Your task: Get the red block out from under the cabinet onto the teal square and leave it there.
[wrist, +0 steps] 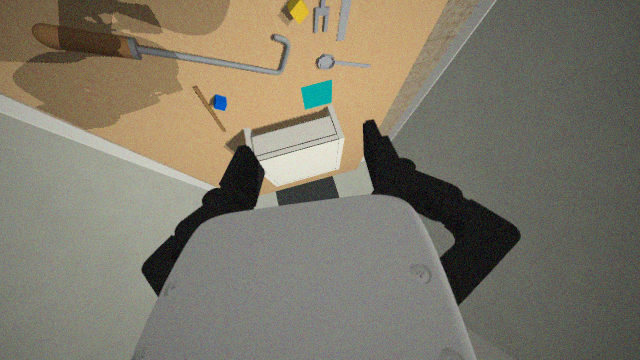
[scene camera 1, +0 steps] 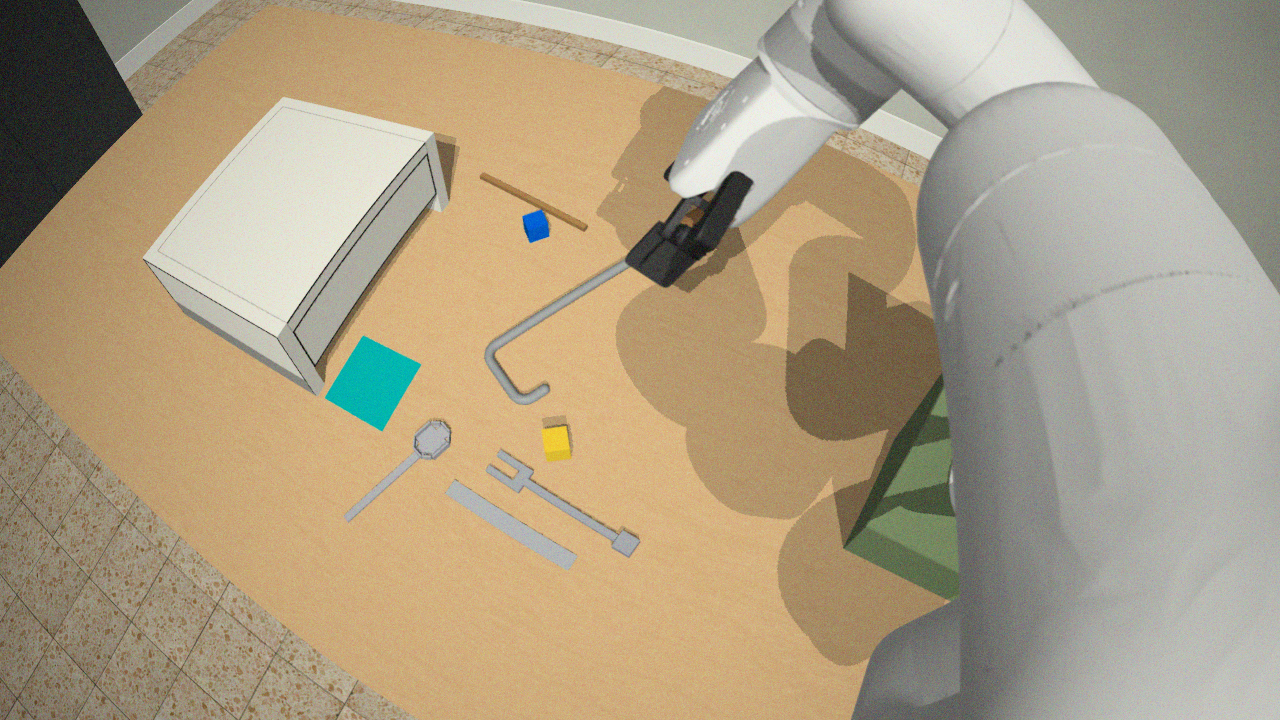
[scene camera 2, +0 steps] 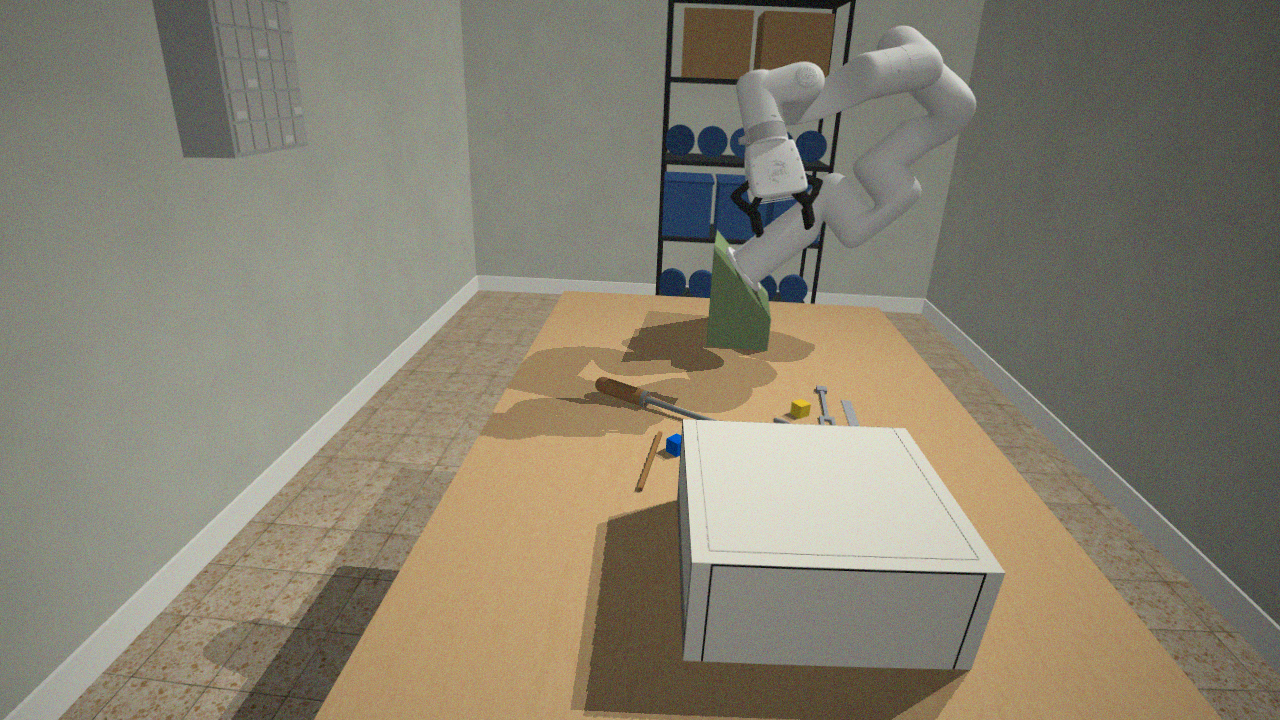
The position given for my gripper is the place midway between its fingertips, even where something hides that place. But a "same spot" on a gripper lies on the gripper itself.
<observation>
my gripper: wrist; scene camera 1 664, 226; scene camera 2
hook tool: wrist 57, 37; scene camera 1; scene camera 2
same spot on my gripper: (wrist: 482, 238) = (scene camera 2: 812, 185)
same spot on hook tool: (scene camera 1: 523, 399) = (scene camera 2: 789, 422)
</observation>
